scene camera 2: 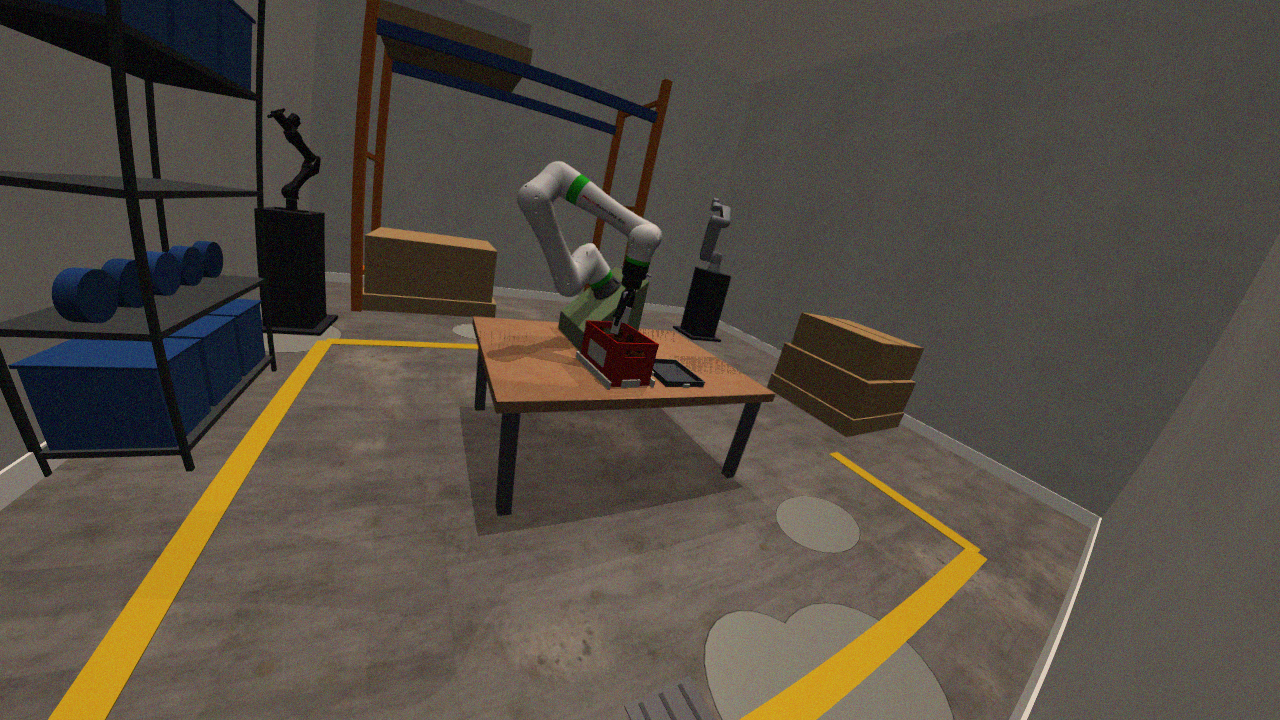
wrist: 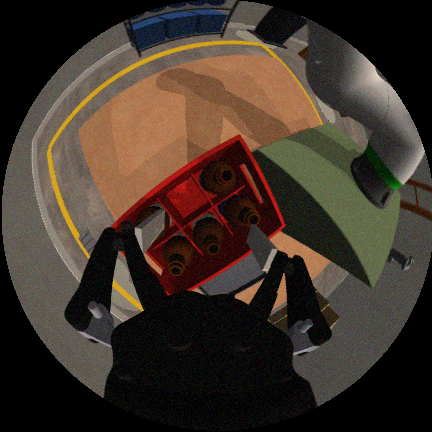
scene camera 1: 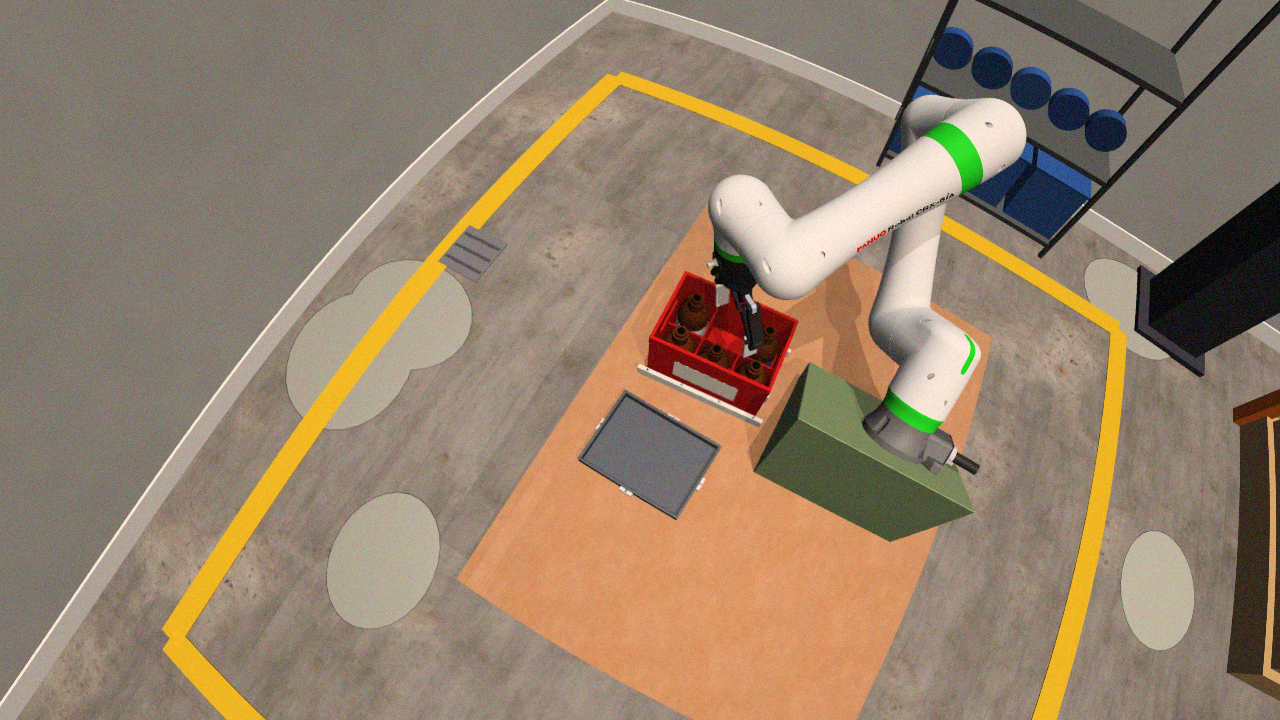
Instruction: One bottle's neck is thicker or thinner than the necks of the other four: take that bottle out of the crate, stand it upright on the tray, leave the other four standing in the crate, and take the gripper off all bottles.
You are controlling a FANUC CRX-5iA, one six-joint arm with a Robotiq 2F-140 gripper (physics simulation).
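Places are measured from the arm's base along level axes (x ahead, y left, z up), in centimetres.
Pixels of known places: gripper, between the fingertips: [scene camera 2: 619,327] [wrist: 207,226] [scene camera 1: 735,328]; arm's base, origin of its link: [scene camera 2: 607,289] [wrist: 370,182] [scene camera 1: 893,441].
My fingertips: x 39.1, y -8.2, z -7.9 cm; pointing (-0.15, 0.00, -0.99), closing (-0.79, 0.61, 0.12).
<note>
For each thing: its middle in the pictures, then the offset to it from my fingertips. "*": a spot on its surface instead. Level surfaces: height alone.
- red crate, middle of its body: [wrist: 196,216] [scene camera 1: 720,346] [scene camera 2: 617,352] dy +0.5, dx +1.6, dz -9.8 cm
- dark grey tray, a spot on its surface: [scene camera 1: 648,456] [wrist: 230,275] * dy +28.4, dx +2.8, dz -18.1 cm
- wooden table, height of its surface: dz -18.6 cm
- white strip, a spot on its surface: [scene camera 1: 698,394] * dy +10.7, dx +0.8, dz -15.7 cm
The red crate [scene camera 1: 662,360] [scene camera 2: 631,363] [wrist: 267,210] holds five upright brown bottles, in two rows of three compartments; the back row's middle compartment is empty. In the wrist view four bottles [wrist: 217,177] [wrist: 241,210] [wrist: 208,234] [wrist: 177,254] show well; the fifth is mostly hidden behind the left finger pad. Which neck differs I cannot tell. My gripper [scene camera 1: 735,322] [wrist: 207,226] is open above the crate, its fingers apart and nothing between them. The dark grey tray [scene camera 1: 648,456] [scene camera 2: 677,372] [wrist: 232,275] lies beside the crate, with no bottle on it.
The crate and tray are on the wooden table [scene camera 1: 626,582] [scene camera 2: 537,385]. A green pedestal [scene camera 1: 859,465] [wrist: 320,185] under the arm's base stands close to the crate's end. A white strip [scene camera 1: 698,394] runs along the crate's foot on the tray side.
</note>
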